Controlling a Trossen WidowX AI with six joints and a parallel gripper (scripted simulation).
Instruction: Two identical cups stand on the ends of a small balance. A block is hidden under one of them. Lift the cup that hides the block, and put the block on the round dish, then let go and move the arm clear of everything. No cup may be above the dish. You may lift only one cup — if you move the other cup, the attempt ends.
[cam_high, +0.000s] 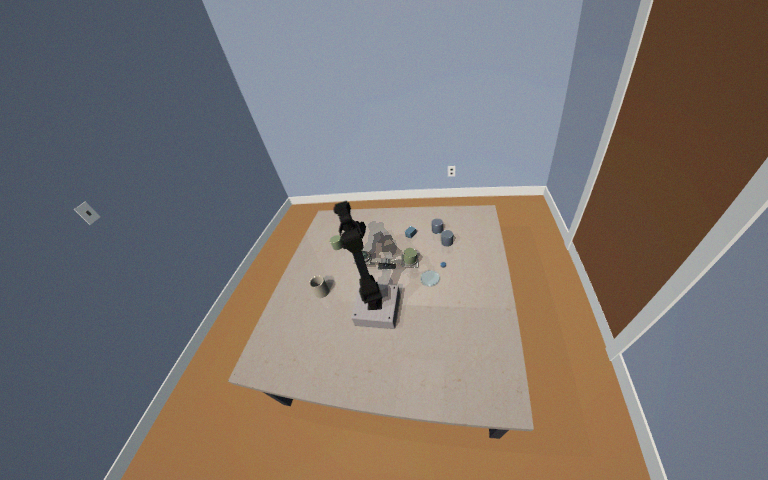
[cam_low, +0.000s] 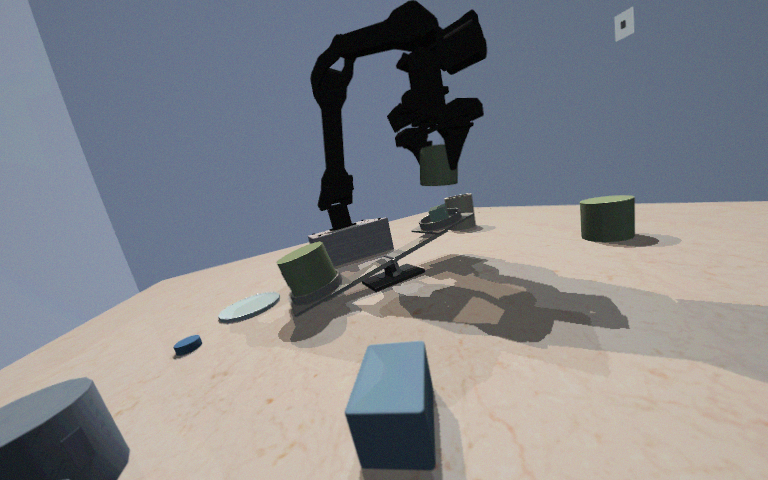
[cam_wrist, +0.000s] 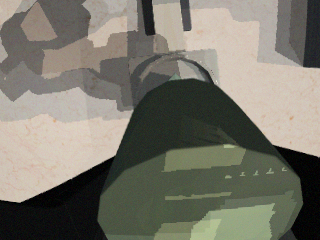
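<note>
The pale green block lies 8 cm below my gripper tip and 2 cm to the right of it. Also, from my gripper tip: balance 14 cm to the right, 13 cm below, 1 cm behind; beige cup 22 cm to the left, 16 cm behind, 12 cm below; blue block 29 cm to the right, 23 cm ahead, 14 cm below.
</note>
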